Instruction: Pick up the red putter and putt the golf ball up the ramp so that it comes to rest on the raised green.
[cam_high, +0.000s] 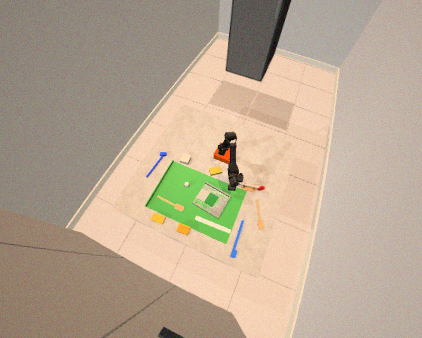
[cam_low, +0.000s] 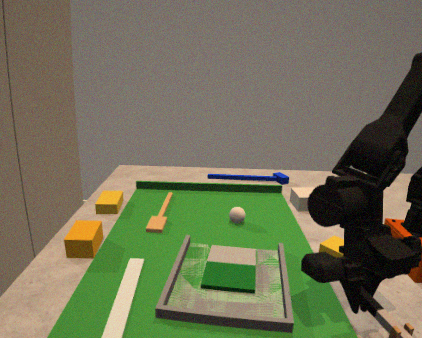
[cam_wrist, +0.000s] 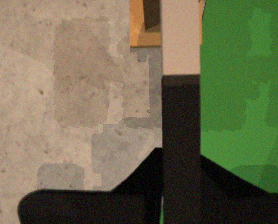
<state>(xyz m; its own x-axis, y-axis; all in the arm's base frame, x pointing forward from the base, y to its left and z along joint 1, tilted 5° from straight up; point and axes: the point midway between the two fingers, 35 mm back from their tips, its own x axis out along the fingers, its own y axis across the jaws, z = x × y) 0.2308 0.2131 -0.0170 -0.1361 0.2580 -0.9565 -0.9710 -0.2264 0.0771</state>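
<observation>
Now: the red putter 110 mm to the left of my gripper tip, 30 mm behind it and 30 mm above it. From my gripper tip the other things lie so: white bar: 390 mm ahead, 30 mm to the right, 30 mm below; white golf ball: 370 mm to the right, 180 mm ahead, 10 mm below; blue putter: 730 mm to the right, 110 mm ahead, 20 mm below.
</observation>
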